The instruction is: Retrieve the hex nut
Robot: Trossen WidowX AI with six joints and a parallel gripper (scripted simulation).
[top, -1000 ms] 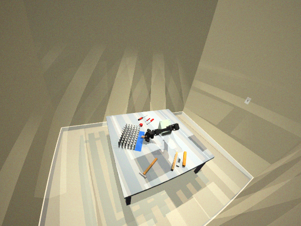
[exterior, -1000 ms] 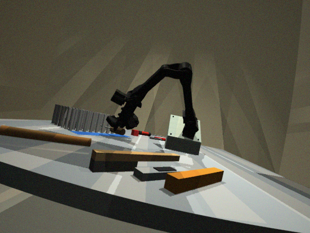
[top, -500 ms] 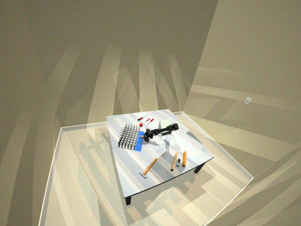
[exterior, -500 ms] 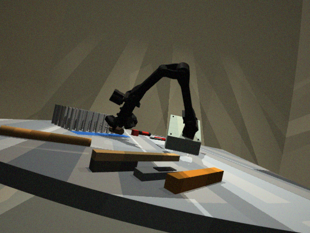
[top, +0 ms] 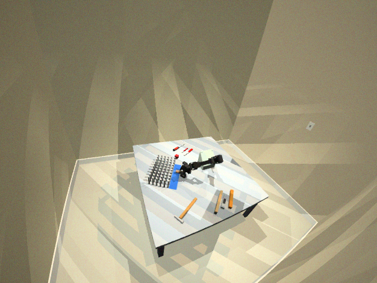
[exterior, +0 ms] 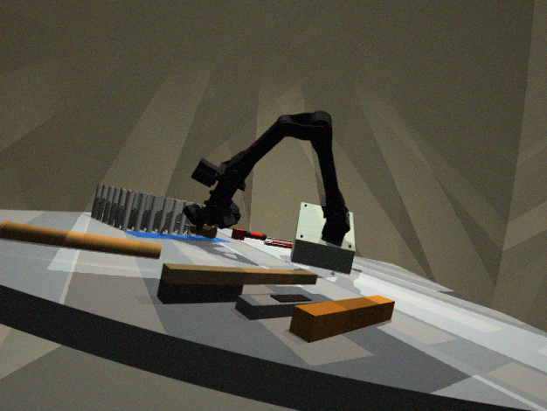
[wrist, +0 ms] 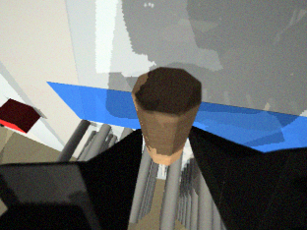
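Now: the blue taped strip 50 mm ahead of my gripper tip, 40 mm below it and 20 mm to the left of it. Also, from my gripper tip: red block 280 mm to the right, 30 mm behind, 20 mm below; then hook tool 100 mm ahead, 40 mm to the right, 10 mm below; then flat grey piece 440 mm to the left, 360 mm behind, 20 mm below.
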